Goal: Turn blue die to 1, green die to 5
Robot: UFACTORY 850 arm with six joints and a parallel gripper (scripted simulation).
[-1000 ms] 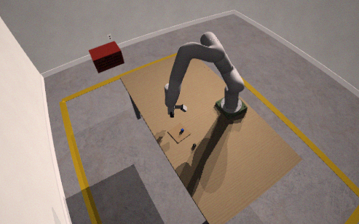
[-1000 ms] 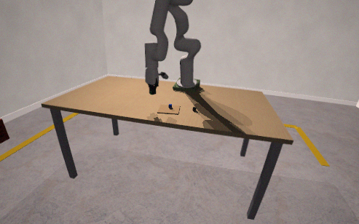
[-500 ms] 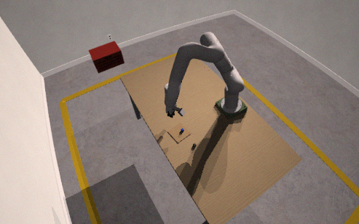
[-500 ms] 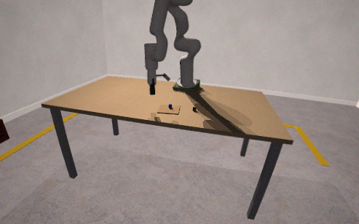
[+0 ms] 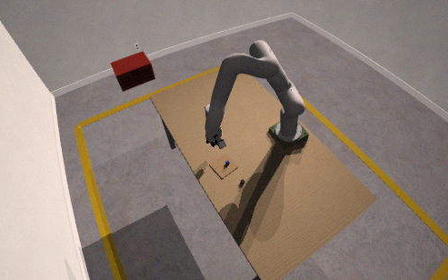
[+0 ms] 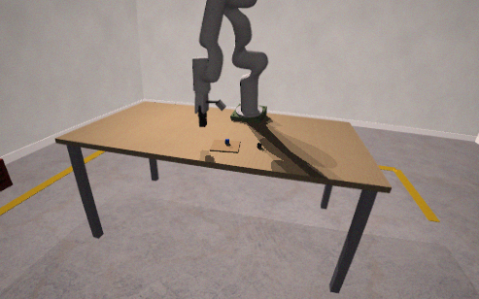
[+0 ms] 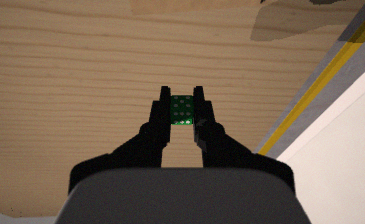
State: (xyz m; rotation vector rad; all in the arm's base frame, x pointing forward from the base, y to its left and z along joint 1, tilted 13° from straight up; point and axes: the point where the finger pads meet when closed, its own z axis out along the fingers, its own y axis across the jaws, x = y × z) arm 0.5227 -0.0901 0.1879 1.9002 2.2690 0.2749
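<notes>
My gripper is now 1 cm to the left of the green die and 1 cm above it. Round my hand: mat: 12 cm to the left, 11 cm below, 1 cm behind; black die: 29 cm to the left, 10 cm below, 6 cm behind; blue die: 12 cm to the left, 10 cm below, 4 cm behind.
</notes>
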